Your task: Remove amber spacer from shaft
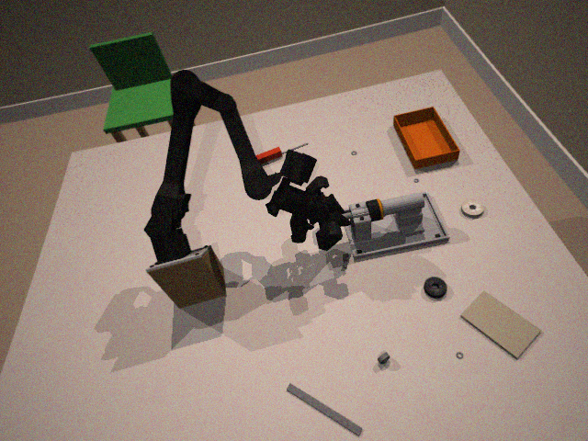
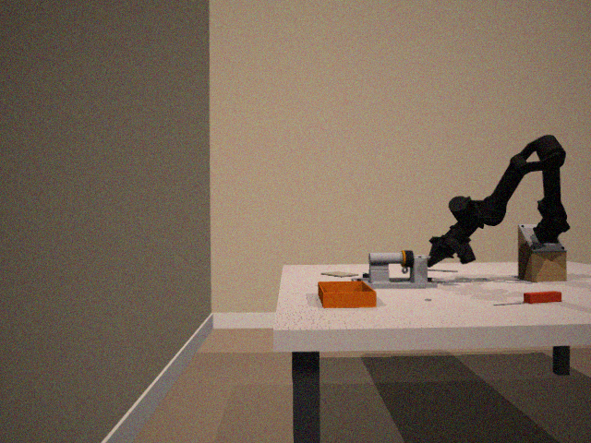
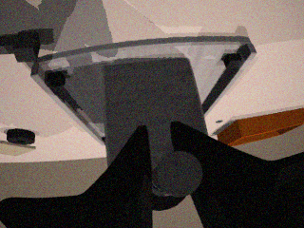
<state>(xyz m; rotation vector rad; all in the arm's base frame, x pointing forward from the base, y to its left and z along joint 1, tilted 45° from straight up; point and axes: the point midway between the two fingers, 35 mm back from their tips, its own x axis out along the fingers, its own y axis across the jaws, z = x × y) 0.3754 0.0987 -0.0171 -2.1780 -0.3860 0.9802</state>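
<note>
Right now my gripper tip is 50 mm short of the black spacer and 20 mm below it. From my gripper tip the other things lie so: bolt 30 mm behind, 80 mm to the right, 50 mm below; then amber spacer 70 mm ahead, 20 mm above; then shaft 40 mm ahead, 20 mm above.
</note>
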